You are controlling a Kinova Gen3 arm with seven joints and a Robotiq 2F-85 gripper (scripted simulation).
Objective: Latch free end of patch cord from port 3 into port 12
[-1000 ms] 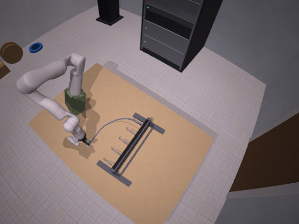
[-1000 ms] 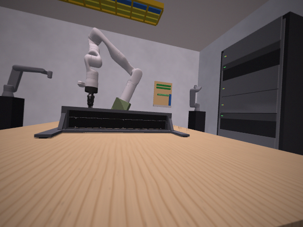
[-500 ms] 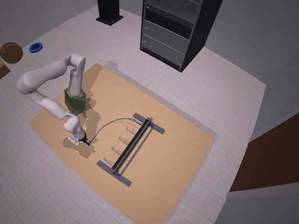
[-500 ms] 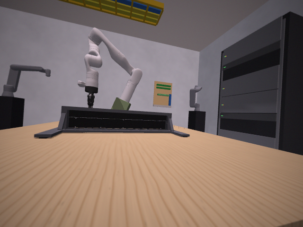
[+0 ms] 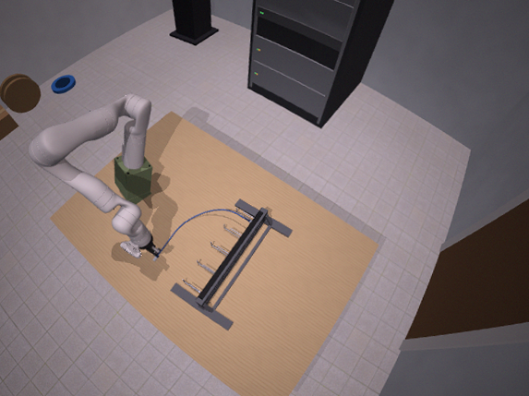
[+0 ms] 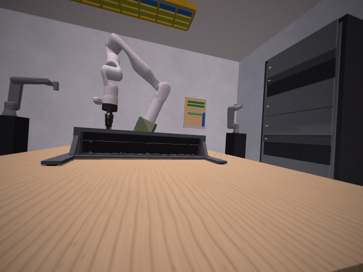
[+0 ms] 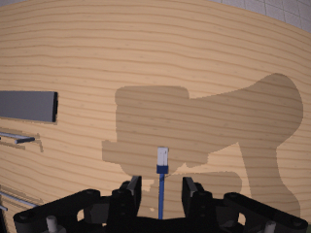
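My hand is 10 mm to the left of the plug and 90 mm above it.
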